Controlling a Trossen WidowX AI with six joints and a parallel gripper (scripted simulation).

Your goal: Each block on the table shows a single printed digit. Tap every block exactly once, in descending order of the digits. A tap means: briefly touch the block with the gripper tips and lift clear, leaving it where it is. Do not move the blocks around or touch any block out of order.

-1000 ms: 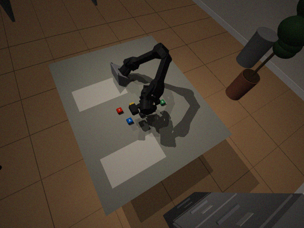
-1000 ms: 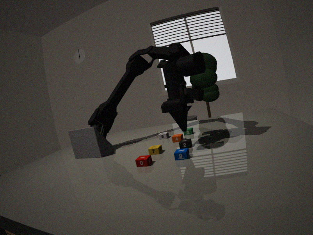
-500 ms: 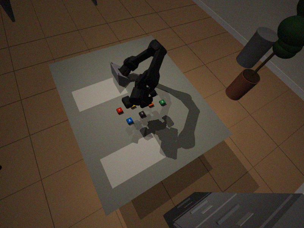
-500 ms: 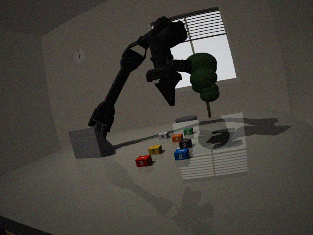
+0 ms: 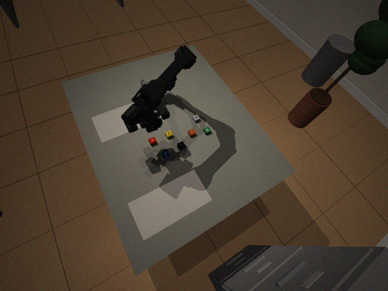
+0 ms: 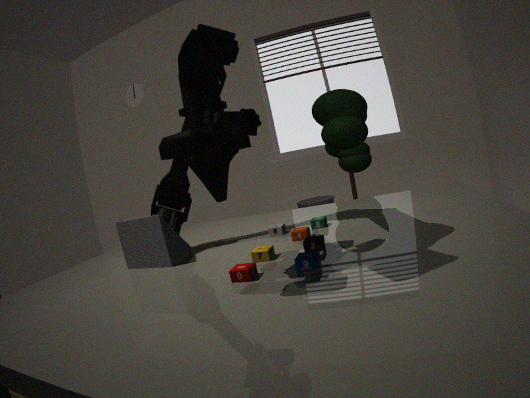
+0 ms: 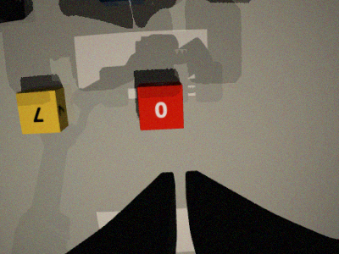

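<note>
Now: the red block 11 cm below my gripper tip and 1 cm ahead of it. Round my gripper tip: blue block 11 cm below, 11 cm ahead, 2 cm to the left; black block 11 cm to the left, 11 cm below, 11 cm ahead; yellow block 11 cm below, 10 cm to the left, 2 cm ahead.
</note>
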